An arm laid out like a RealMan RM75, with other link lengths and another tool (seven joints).
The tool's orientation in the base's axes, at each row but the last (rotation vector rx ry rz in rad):
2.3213, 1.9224, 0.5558
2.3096, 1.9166, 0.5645
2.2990, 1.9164, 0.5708
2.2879, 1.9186, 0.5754
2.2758, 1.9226, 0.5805
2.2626, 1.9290, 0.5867
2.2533, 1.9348, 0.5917
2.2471, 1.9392, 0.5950
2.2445, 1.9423, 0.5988
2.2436, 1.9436, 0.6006
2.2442, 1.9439, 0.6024
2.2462, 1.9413, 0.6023
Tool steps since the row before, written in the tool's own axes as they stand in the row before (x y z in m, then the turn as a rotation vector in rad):
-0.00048, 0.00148, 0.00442, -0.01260, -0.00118, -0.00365
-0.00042, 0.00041, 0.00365, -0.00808, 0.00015, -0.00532
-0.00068, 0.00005, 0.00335, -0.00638, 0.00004, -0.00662
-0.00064, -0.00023, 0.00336, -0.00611, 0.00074, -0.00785
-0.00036, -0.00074, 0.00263, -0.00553, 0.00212, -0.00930
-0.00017, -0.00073, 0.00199, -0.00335, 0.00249, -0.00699
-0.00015, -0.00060, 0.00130, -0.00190, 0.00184, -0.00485
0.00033, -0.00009, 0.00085, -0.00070, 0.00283, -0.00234
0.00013, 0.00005, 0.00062, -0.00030, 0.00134, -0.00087
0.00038, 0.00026, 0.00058, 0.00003, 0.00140, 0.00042
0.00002, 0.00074, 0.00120, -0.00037, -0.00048, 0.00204
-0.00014, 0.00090, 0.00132, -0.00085, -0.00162, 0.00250
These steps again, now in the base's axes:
0.00274, -0.00003, -0.00380, -0.00415, -0.01250, 0.00021
0.00154, 0.00011, -0.00336, -0.00281, -0.00870, 0.00317
0.00109, -0.00012, -0.00324, -0.00312, -0.00725, 0.00472
0.00087, -0.00003, -0.00332, -0.00286, -0.00733, 0.00613
0.00020, 0.00022, -0.00274, -0.00202, -0.00727, 0.00804
0.00002, 0.00030, -0.00211, -0.00059, -0.00485, 0.00651
-0.00010, 0.00018, -0.00143, -0.00026, -0.00297, 0.00465
0.00026, 0.00048, -0.00074, 0.00169, -0.00156, 0.00294
0.00029, 0.00022, -0.00052, 0.00089, -0.00067, 0.00118
0.00049, 0.00042, -0.00036, 0.00145, -0.00014, 0.00009
0.00113, 0.00010, -0.00084, 0.00026, 0.00007, -0.00211
0.00130, -0.00007, -0.00094, -0.00067, -0.00011, -0.00302

